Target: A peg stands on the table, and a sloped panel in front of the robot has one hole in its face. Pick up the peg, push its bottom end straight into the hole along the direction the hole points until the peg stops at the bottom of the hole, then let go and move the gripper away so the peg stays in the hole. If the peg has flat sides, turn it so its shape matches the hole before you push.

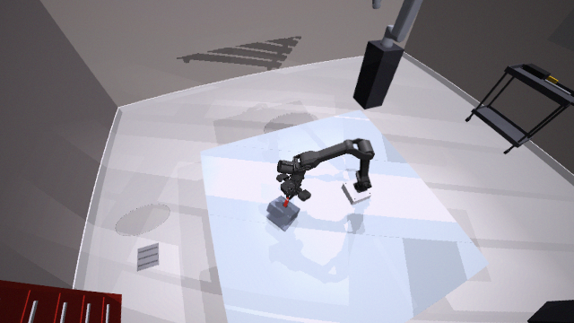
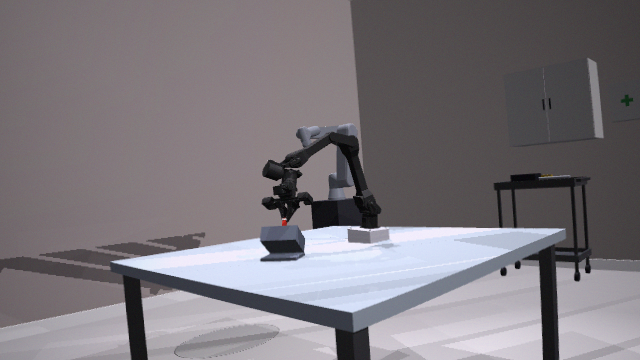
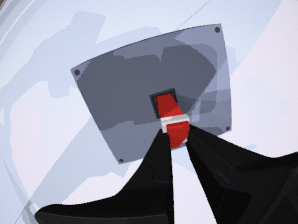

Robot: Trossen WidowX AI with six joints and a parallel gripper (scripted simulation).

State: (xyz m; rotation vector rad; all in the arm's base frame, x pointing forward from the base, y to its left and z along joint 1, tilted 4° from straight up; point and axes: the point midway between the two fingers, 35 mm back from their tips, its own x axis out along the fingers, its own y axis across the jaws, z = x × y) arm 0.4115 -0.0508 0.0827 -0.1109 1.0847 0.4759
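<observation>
My gripper tip is 10 mm short of the red peg, 10 mm to the right of it and 10 mm above it. Round my gripper tip: grey sloped panel 30 mm ahead, 20 mm to the left, 60 mm below.
</observation>
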